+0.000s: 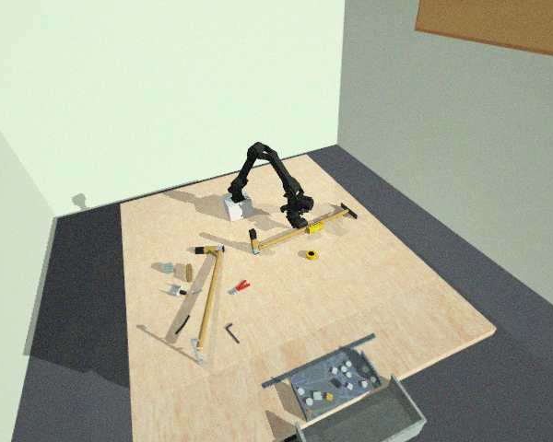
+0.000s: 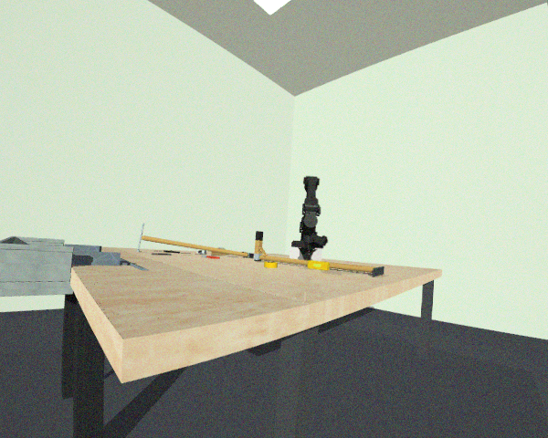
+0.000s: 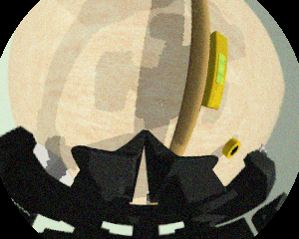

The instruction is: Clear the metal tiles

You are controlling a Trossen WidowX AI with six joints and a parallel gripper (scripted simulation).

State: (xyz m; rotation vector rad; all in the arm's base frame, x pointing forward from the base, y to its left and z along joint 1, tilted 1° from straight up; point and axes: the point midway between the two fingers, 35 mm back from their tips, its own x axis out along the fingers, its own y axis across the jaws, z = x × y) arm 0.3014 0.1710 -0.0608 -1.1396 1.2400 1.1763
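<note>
Right now the long scraper is 50 mm ahead of my gripper tip, 30 mm to the left of it and 50 mm above it. From my gripper tip the other things lie so: yellow spirit level 80 mm ahead, 90 mm to the left, 20 mm above; then yellow tape roll 210 mm ahead, 50 mm to the right; then wooden block 20 mm behind, 590 mm to the right, 10 mm above.
</note>
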